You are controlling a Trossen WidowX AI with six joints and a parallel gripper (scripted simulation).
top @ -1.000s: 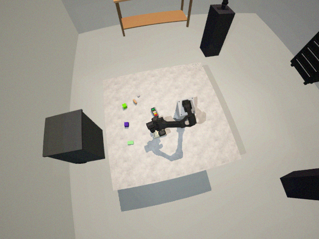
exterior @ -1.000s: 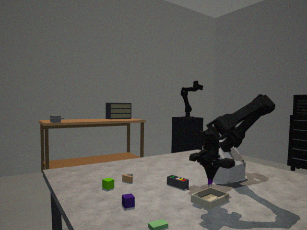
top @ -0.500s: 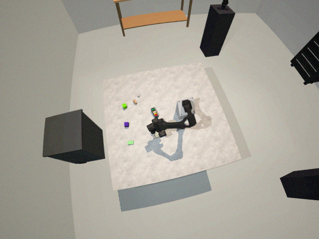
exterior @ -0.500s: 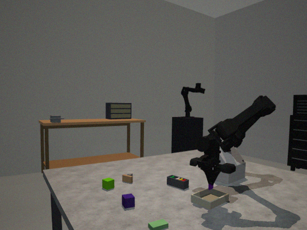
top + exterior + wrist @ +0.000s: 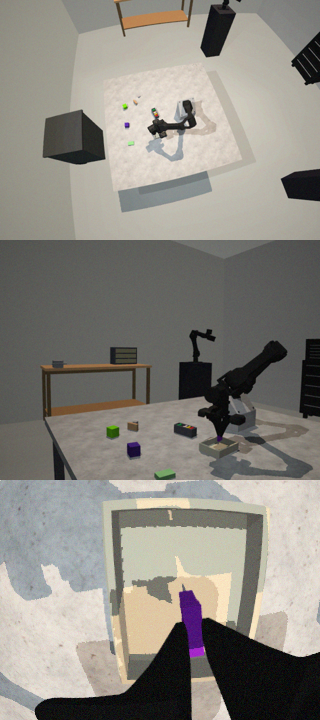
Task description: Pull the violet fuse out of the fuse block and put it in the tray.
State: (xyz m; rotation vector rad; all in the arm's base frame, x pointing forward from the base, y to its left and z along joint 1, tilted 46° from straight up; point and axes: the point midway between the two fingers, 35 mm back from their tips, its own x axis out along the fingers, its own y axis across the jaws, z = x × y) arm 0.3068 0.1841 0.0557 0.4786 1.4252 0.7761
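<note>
My gripper tip is 1 cm above the violet fuse. Round my gripper tip: yellow fuse: 20 cm to the right, 3 cm below, 1 cm behind; then tan tray: 5 cm below; then red fuse: 18 cm to the right, 3 cm below, 1 cm behind.
</note>
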